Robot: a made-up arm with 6 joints.
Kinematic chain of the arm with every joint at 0, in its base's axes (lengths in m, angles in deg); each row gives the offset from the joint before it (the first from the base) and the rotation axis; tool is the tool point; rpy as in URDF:
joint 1: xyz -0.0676 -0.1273 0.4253 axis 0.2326 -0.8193 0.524
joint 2: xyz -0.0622 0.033 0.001 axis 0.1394 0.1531 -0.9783
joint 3: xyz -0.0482 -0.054 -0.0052 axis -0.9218 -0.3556 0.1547
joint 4: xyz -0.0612 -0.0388 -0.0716 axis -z
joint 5: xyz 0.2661 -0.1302 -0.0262 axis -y
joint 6: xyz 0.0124 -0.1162 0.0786 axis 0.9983 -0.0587 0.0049
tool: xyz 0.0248 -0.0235 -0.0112 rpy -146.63 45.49 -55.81
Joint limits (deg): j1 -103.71..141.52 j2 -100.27..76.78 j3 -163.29..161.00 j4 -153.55..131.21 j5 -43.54..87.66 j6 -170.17..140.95
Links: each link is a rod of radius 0.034 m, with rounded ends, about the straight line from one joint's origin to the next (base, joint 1, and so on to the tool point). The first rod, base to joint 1, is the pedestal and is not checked.
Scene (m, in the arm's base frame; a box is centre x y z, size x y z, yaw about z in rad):
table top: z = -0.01
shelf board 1: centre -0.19 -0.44 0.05 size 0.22 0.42 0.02 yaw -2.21
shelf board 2: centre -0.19 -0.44 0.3 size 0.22 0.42 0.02 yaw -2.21
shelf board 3: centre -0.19 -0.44 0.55 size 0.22 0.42 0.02 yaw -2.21
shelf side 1: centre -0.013 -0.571 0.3 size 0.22 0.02 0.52 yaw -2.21
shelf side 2: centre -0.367 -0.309 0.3 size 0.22 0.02 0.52 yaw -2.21
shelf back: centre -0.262 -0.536 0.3 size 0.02 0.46 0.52 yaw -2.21
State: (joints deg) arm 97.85 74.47 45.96 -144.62 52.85 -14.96
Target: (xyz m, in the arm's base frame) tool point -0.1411 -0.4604 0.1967
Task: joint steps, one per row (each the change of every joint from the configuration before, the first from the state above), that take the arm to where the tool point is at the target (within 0.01 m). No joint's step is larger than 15 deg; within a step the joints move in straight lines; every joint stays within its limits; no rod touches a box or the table.
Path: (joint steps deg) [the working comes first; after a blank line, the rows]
Joints at the target: 68.63 76.78 27.00 0.96 49.12 -16.19
Straight joint move there: touches shelf board 2.

1: -6.37 0.29 -7.47 13.07 2.29 -0.51
2: -6.37 0.29 -7.46 13.07 2.30 -0.52
3: -6.38 0.29 -7.47 13.07 2.29 -0.51
4: -6.37 0.28 -7.47 13.07 2.29 -0.51
5: -6.37 0.29 -7.46 13.07 2.29 -0.51
6: -6.37 0.29 -7.47 13.07 2.30 -0.52
7: -6.37 0.29 -7.47 13.07 2.29 -0.51
8: -6.37 0.29 -7.47 13.07 2.29 -0.51
9: 7.25 0.00 13.60 13.68 -7.36 0.96
10: 7.25 0.00 13.59 13.67 -7.35 0.95
11: 7.25 0.00 13.59 13.67 -7.36 0.96

